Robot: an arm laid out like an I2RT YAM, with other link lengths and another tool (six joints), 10 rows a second.
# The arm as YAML. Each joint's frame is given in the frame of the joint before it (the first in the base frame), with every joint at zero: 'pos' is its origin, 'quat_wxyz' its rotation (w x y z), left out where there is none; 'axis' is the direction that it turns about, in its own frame. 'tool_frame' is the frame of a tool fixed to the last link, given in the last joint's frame.
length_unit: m
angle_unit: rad
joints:
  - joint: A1
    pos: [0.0, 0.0, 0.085]
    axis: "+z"
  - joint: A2
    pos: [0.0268, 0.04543, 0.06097]
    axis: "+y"
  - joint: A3
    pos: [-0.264, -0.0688, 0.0]
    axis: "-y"
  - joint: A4
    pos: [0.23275, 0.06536, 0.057]
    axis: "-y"
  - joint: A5
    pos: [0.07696, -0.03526, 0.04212]
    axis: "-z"
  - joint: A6
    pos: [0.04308, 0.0, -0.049]
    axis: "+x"
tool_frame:
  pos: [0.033, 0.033, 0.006]
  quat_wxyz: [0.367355, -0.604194, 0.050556, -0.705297]
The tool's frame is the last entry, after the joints.
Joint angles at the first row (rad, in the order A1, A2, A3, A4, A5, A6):
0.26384, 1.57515, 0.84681, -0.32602, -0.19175, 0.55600
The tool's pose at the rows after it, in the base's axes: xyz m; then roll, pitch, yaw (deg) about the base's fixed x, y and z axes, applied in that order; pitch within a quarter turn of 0, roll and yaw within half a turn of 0:
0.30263 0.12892 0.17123 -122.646 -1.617 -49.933
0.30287 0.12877 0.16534 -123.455 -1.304 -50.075
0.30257 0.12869 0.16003 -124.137 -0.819 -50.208
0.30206 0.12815 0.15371 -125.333 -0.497 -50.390
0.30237 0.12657 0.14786 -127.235 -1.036 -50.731
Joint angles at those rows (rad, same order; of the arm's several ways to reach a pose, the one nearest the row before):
0.26386, 1.59427, 0.84522, -0.32751, -0.19092, 0.55821
0.26383, 1.61119, 0.84064, -0.32072, -0.18874, 0.56027
0.26381, 1.62550, 0.83504, -0.31449, -0.19000, 0.56381
0.26372, 1.64271, 0.83145, -0.31475, -0.18533, 0.56525
0.26347, 1.66078, 0.83653, -0.32878, -0.16255, 0.56148

